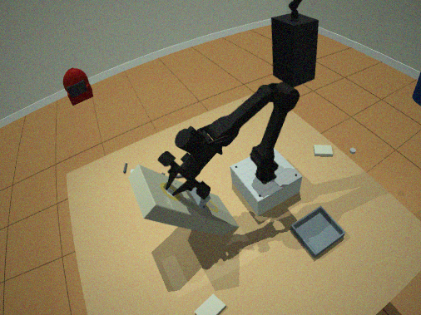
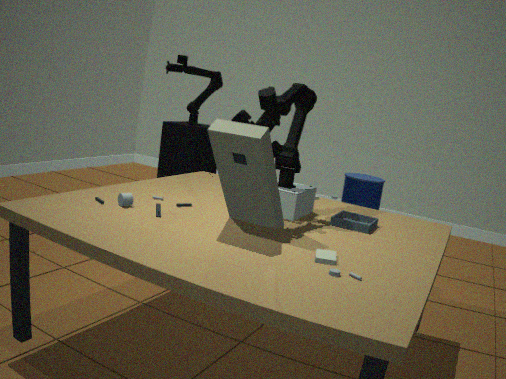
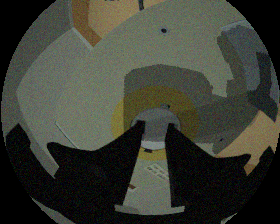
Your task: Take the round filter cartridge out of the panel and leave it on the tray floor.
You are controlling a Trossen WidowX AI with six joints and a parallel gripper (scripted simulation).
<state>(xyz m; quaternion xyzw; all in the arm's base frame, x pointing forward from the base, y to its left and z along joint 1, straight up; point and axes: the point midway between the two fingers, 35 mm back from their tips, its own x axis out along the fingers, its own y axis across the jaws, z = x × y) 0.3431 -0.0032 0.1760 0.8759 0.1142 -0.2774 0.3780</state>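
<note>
Now: the round filter cartridge 1 cm below my gripper tip and 1 cm ahead of it. Also, from my gripper tip: tray 42 cm behind, 29 cm to the left, 25 cm below; then grey service panel 8 cm below, 4 cm behind.
</note>
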